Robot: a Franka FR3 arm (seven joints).
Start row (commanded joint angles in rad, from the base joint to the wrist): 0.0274, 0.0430, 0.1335, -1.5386, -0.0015, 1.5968, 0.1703
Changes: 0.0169, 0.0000, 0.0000, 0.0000, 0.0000, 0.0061, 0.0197; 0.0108, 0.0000, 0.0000, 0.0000, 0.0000, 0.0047, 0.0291; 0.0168, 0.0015, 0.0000, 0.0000, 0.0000, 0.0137, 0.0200; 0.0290, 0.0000, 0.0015, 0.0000, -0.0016, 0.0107, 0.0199; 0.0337, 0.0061, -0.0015, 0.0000, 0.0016, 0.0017, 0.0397; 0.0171, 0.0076, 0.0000, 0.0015, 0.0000, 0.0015, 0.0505; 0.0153, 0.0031, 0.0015, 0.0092, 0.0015, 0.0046, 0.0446; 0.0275, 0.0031, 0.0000, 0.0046, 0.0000, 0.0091, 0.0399; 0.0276, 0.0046, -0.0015, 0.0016, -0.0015, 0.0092, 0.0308; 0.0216, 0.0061, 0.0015, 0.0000, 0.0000, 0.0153, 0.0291; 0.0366, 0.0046, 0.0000, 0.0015, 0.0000, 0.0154, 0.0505; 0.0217, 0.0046, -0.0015, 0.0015, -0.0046, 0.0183, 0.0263; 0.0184, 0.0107, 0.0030, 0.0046, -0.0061, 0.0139, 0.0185
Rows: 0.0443, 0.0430, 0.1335, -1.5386, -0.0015, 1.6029, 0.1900; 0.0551, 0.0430, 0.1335, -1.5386, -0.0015, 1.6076, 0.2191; 0.0719, 0.0445, 0.1335, -1.5386, -0.0015, 1.6213, 0.2391; 0.1009, 0.0445, 0.1350, -1.5386, -0.0031, 1.6320, 0.2590; 0.1346, 0.0506, 0.1335, -1.5386, -0.0015, 1.6337, 0.2987; 0.1517, 0.0582, 0.1335, -1.5371, -0.0015, 1.6352, 0.3492; 0.1670, 0.0613, 0.1350, -1.5279, 0.0000, 1.6398, 0.3938; 0.1945, 0.0644, 0.1350, -1.5233, 0.0000, 1.6489, 0.4337; 0.2221, 0.0690, 0.1335, -1.5217, -0.0015, 1.6581, 0.4645; 0.2437, 0.0751, 0.1350, -1.5217, -0.0015, 1.6734, 0.4936; 0.2803, 0.0797, 0.1350, -1.5202, -0.0015, 1.6888, 0.5441; 0.3020, 0.0843, 0.1335, -1.5187, -0.0061, 1.7071, 0.5704; 0.3204, 0.0950, 0.1365, -1.5141, -0.0122, 1.7210, 0.5889
